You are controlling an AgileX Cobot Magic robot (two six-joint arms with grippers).
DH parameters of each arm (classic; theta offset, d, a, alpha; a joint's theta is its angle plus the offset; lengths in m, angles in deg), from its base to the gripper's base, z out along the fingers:
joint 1: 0 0.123 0 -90
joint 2: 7.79 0 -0.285 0
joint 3: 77.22 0 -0.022 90
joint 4: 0 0.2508 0 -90
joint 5: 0 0 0.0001 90
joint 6: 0 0.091 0 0
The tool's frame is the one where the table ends.
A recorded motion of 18 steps. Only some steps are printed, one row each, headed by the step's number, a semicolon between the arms.
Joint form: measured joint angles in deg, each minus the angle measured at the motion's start. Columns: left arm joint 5, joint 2, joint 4, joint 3, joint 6, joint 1; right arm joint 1, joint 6, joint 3, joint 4, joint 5, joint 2.
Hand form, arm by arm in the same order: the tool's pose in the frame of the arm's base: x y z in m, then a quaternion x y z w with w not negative. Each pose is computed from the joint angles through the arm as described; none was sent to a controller.
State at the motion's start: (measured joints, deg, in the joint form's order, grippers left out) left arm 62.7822 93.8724 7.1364 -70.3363 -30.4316 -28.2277; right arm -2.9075 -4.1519 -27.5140 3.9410 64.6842 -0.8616
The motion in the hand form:
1: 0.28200 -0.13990 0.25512 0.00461 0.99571 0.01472 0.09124; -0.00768 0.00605 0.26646 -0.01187 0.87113 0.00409 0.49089
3: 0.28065 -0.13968 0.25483 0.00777 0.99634 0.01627 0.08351; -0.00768 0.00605 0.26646 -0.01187 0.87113 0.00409 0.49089
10: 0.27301 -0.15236 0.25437 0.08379 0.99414 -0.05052 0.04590; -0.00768 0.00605 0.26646 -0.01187 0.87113 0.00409 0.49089
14: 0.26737 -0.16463 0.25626 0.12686 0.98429 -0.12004 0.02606; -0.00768 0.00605 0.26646 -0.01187 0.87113 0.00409 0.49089
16: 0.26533 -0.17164 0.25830 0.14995 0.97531 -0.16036 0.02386; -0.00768 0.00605 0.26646 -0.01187 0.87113 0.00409 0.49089
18: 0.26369 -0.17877 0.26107 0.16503 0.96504 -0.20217 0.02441; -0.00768 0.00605 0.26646 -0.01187 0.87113 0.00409 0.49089
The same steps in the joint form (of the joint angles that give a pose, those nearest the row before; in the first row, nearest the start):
1: 0.62 -0.26 0.00 0.00 0.00 0.00; 0.00 0.00 0.00 0.00 0.00 0.00
3: 1.44 -0.25 -0.36 0.00 0.55 0.00; 0.00 0.00 0.00 0.00 0.00 0.00
10: 1.83 -0.25 -10.70 0.00 13.17 0.00; 0.00 0.00 0.00 0.00 0.00 0.00
14: 1.69 -0.25 -20.21 0.00 21.80 0.00; 0.00 0.00 0.00 0.00 0.00 0.00
16: 1.13 -0.25 -25.48 0.00 26.68 0.00; 0.00 0.00 0.00 0.00 0.00 0.00
18: 0.46 -0.25 -30.93 0.00 30.87 0.00; 0.00 0.00 0.00 0.00 0.00 0.00

